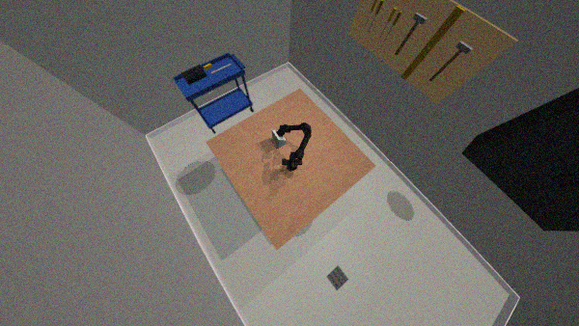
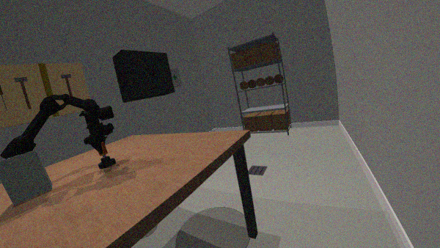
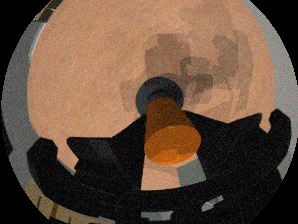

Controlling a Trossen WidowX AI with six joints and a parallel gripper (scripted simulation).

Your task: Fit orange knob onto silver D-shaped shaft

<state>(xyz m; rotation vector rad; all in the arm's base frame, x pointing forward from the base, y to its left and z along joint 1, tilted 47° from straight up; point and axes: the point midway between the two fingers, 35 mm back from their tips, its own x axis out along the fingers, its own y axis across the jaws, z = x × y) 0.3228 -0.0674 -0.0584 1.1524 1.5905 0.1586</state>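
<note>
The orange knob is 3 cm above my gripper tip. Also, from my gripper tip: dark round pedestal 4 cm below.
</note>
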